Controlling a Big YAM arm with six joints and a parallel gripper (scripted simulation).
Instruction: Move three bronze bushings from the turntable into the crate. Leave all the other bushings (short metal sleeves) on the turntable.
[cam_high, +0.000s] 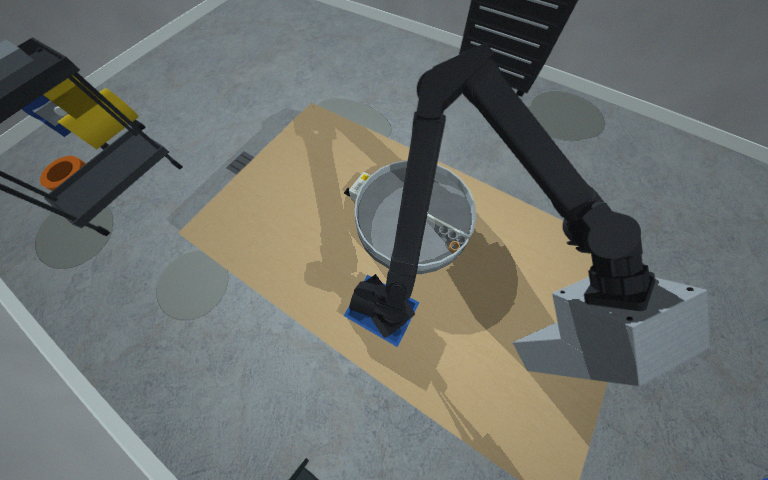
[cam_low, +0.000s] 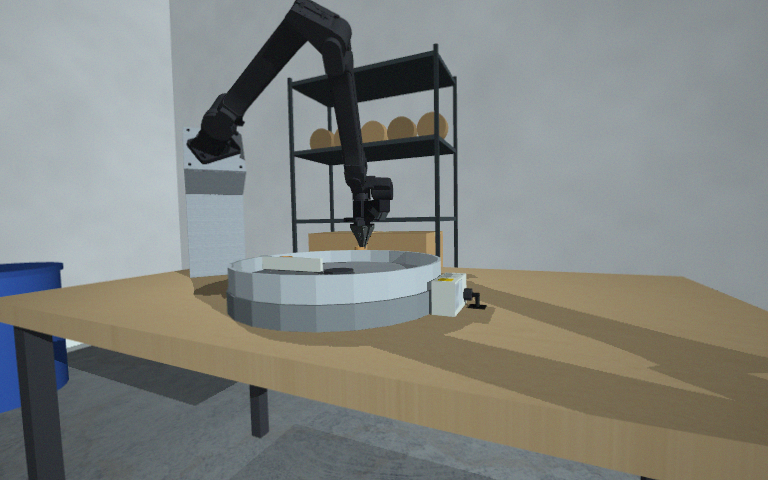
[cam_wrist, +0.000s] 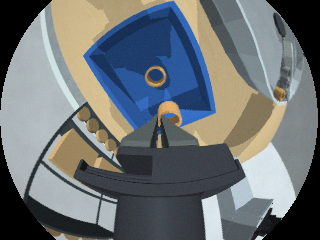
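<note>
Right now the blue crate is 4 cm ahead of my hand, 2 cm to the right of it and 6 cm below it. From my hand the other things lie so: grey turntable: 9 cm ahead, 37 cm to the right, 3 cm below.
</note>
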